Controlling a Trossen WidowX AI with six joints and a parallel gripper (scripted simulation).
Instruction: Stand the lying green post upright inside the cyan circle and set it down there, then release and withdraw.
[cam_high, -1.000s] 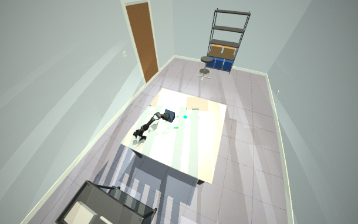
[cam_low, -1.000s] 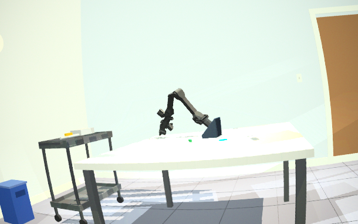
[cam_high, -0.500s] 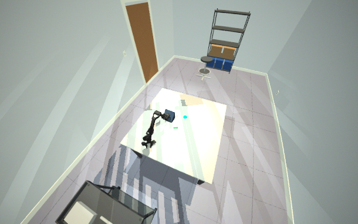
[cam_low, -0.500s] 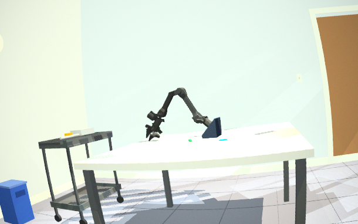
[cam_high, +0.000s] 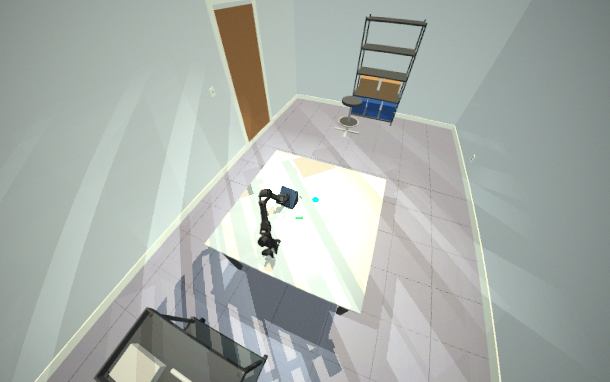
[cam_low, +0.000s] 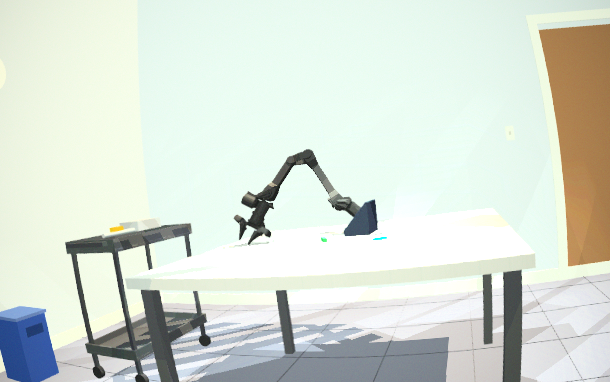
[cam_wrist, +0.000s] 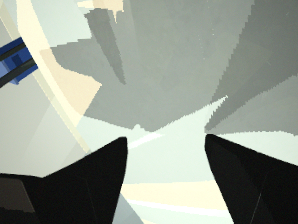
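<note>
Right now my gripper tip is 70 mm short of the green post, 390 mm to the right of it and 10 mm above it. The rest, counted from my gripper tip: cyan circle (160 mm ahead, 630 mm to the left, 20 mm below).
</note>
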